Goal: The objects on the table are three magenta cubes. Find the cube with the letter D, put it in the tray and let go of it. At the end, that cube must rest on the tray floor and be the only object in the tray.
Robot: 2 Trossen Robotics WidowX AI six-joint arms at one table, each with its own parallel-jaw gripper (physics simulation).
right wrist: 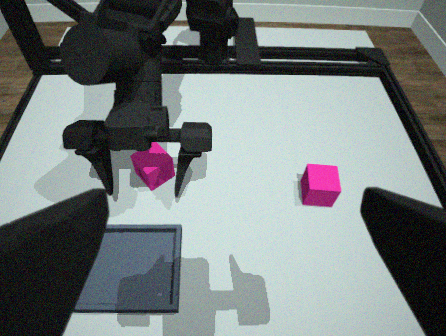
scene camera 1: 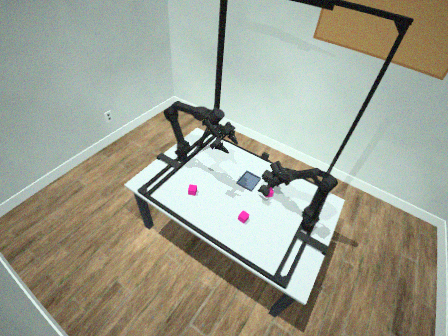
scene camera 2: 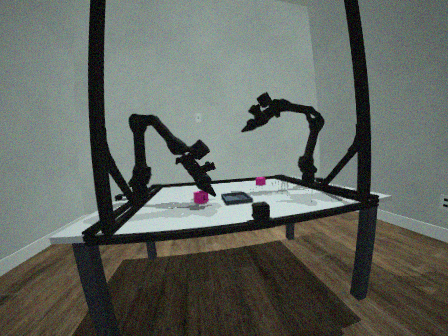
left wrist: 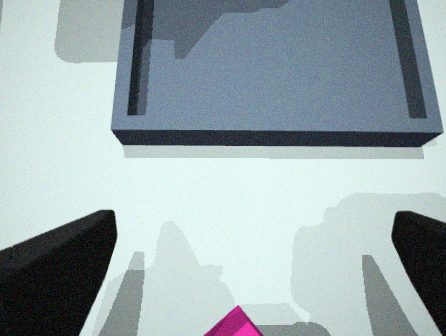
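Pixels of known places: left gripper, between the fingertips: [right wrist: 143, 195] [scene camera 1: 261, 186] [scene camera 2: 214, 193] [left wrist: 254, 224]; right gripper, between the fingertips: [right wrist: 237, 200] [scene camera 1: 233, 148] [scene camera 2: 243, 130]; left arm's base, origin of its link: [right wrist: 213, 55] [scene camera 1: 306, 226] [scene camera 2: 140, 197]; right arm's base, origin of its link: [scene camera 1: 182, 158] [scene camera 2: 308, 182].
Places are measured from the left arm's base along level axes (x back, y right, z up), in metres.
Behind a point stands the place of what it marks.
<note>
A magenta cube [scene camera 1: 270, 193] @[x -0.277, y 0.081, z 0.017 m] [scene camera 2: 201, 197] @[x -0.295, y 0.124, z 0.008 m] [left wrist: 239, 327] @[x -0.324, y 0.096, z 0.023 m] [right wrist: 162, 167] @[x -0.309, y 0.078, z 0.019 m] lies beside the tray [scene camera 1: 249, 188] @[x -0.408, y 0.052, z -0.002 m] [scene camera 2: 236, 203] @[x -0.432, y 0.181, z -0.016 m] [left wrist: 280, 138] @[x -0.390, y 0.116, z -0.010 m] [right wrist: 179, 270] @[x -0.454, y 0.048, z -0.004 m], turned cornerwise; scene camera 2 shows a dark, unreadable mark on it. My left gripper [scene camera 1: 265, 191] @[x -0.353, y 0.102, z 0.014 m] [scene camera 2: 214, 194] @[x -0.353, y 0.102, z 0.014 m] [left wrist: 254, 224] @[x -0.353, y 0.102, z 0.014 m] [right wrist: 143, 195] @[x -0.353, y 0.102, z 0.014 m] is open and low at this cube, partly hiding it; nothing is held. A second cube [scene camera 1: 243, 216] @[x -0.329, y -0.167, z 0.026 m] [right wrist: 321, 185] @[x -0.346, y -0.149, z 0.026 m] lies nearer the front in scene camera 1. A third cube [scene camera 1: 192, 190] @[x -0.673, y -0.190, z 0.022 m] [scene camera 2: 260, 181] @[x -0.673, y -0.151, z 0.006 m] lies farther left there. No letter is legible. My right gripper [scene camera 1: 231, 146] @[x -0.533, y -0.001, z 0.304 m] [scene camera 2: 243, 131] @[x -0.533, y -0.001, z 0.304 m] [right wrist: 237, 200] @[x -0.533, y -0.001, z 0.304 m] is open, empty and high above the table.
A black frame [scene camera 1: 210, 238] @[x -0.408, y -0.373, z -0.001 m] [scene camera 2: 175, 235] @[x -0.211, y 0.374, z -0.029 m] runs around the table top. A small black box [scene camera 1: 265, 156] [scene camera 2: 260, 210] @[x -0.452, y 0.383, z 0.019 m] stands at its edge behind the tray in scene camera 1. The tray holds no object; shadows fall across its floor. Tall black posts rise at the table's edge.
</note>
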